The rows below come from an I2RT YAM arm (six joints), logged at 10 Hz.
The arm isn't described. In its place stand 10 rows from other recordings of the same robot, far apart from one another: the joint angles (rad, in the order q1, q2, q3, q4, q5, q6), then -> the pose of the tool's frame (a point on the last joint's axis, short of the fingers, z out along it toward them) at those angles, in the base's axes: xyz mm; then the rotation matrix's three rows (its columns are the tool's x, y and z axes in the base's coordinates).
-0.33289 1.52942 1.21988 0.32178 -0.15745 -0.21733 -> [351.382 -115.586 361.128], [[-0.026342 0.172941 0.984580], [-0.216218 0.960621 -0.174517], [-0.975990 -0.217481 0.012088]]
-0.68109 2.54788 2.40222 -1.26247 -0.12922 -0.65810 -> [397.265 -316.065 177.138], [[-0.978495 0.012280 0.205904], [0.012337 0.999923 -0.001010], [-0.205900 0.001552 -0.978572]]
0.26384 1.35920 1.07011 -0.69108 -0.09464 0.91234 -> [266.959 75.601 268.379], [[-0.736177 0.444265 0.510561], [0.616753 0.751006 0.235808], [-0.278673 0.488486 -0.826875]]
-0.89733 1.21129 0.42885 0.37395 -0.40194 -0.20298 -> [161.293 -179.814 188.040], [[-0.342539 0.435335 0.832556], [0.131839 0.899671 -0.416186], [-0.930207 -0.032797 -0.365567]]
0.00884 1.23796 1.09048 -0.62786 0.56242 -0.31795 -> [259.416 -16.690 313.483], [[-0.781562 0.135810 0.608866], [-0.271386 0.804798 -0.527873], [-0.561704 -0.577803 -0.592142]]
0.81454 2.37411 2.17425 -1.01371 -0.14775 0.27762 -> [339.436 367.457 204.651], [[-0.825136 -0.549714 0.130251], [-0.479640 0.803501 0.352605], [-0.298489 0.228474 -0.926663]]
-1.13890 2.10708 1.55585 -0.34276 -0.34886 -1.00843 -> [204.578 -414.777 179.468], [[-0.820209 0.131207 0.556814], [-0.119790 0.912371 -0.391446], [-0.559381 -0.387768 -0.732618]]
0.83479 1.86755 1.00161 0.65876 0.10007 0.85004 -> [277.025 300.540 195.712], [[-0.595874 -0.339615 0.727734], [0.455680 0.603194 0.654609], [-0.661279 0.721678 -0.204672]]
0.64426 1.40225 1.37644 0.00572 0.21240 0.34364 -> [269.122 192.775 425.232], [[-0.156154 -0.388710 0.908031], [0.294615 0.859132 0.418442], [-0.942771 0.332861 -0.019637]]
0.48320 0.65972 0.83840 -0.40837 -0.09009 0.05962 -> [129.932 71.791 352.974], [[-0.233445 -0.527334 0.816959], [-0.055470 0.846027 0.530246], [-0.970786 0.078467 -0.226752]]
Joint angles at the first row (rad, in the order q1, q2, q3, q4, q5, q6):
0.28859, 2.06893, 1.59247, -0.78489, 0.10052, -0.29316
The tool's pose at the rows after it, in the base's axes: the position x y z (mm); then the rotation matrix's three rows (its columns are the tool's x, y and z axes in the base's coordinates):
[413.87 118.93 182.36], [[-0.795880 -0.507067 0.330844], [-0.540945 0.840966 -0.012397], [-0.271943 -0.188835 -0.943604]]
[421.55 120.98 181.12], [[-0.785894 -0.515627 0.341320], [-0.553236 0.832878 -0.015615], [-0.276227 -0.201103 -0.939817]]
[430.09 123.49 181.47], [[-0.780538 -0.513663 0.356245], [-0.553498 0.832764 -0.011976], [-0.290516 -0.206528 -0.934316]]
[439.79 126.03 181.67], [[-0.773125 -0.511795 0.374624], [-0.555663 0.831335 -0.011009], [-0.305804 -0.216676 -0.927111]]
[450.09 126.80 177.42], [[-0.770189 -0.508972 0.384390], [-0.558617 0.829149 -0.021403], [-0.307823 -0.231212 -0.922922]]
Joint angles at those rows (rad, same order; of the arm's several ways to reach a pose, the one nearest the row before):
0.28859, 2.08723, 1.61953, -0.78221, 0.10624, -0.29812
0.28858, 2.11549, 1.65659, -0.78109, 0.11234, -0.31377
0.28858, 2.14410, 1.70044, -0.77992, 0.11311, -0.31567
0.28820, 2.17690, 1.75043, -0.77766, 0.11730, -0.32064
0.28438, 2.21886, 1.79999, -0.77725, 0.12874, -0.32865

